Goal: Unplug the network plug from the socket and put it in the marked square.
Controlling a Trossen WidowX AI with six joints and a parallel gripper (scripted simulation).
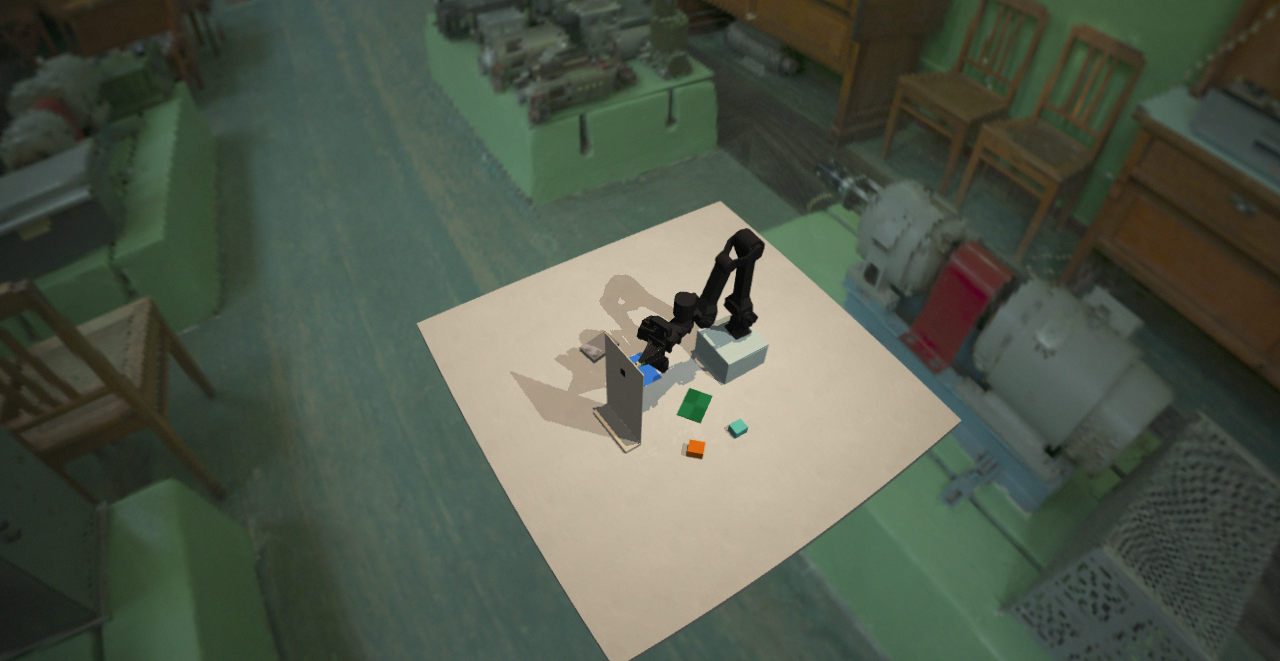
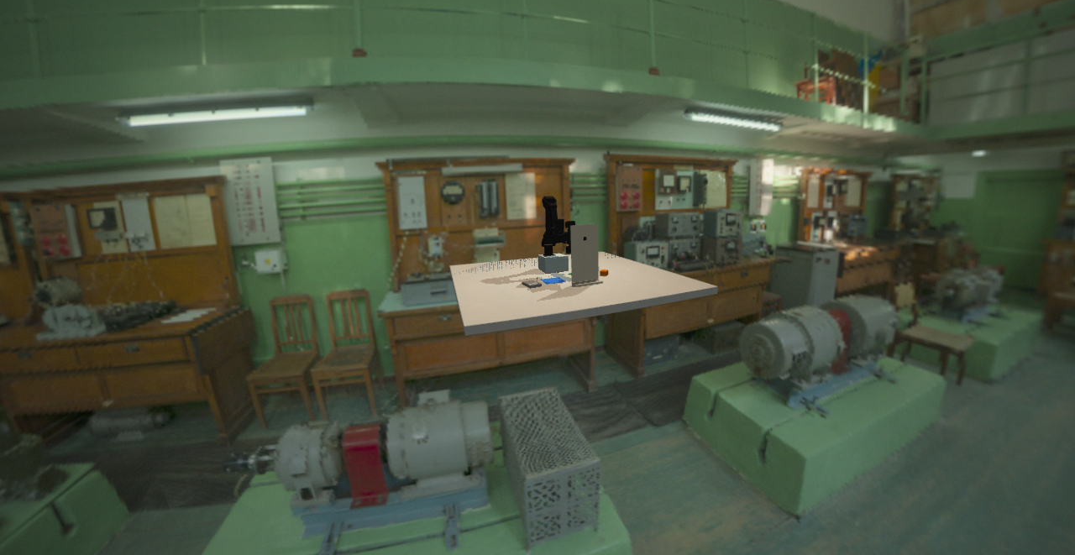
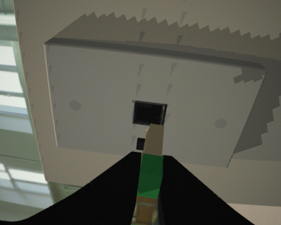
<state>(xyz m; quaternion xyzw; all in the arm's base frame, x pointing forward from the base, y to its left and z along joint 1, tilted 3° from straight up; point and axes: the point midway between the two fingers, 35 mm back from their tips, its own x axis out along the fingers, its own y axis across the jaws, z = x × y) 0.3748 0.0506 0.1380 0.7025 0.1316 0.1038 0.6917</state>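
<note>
Right now the blue square is 8 cm behind my gripper tip, 14 cm to the right of it and 25 cm below it. Round my gripper tip: green square: 17 cm behind, 5 cm to the left, 25 cm below; then upright grey panel: 6 cm ahead, 1 cm to the left, 10 cm below; then plug: right at my gripper tip.
</note>
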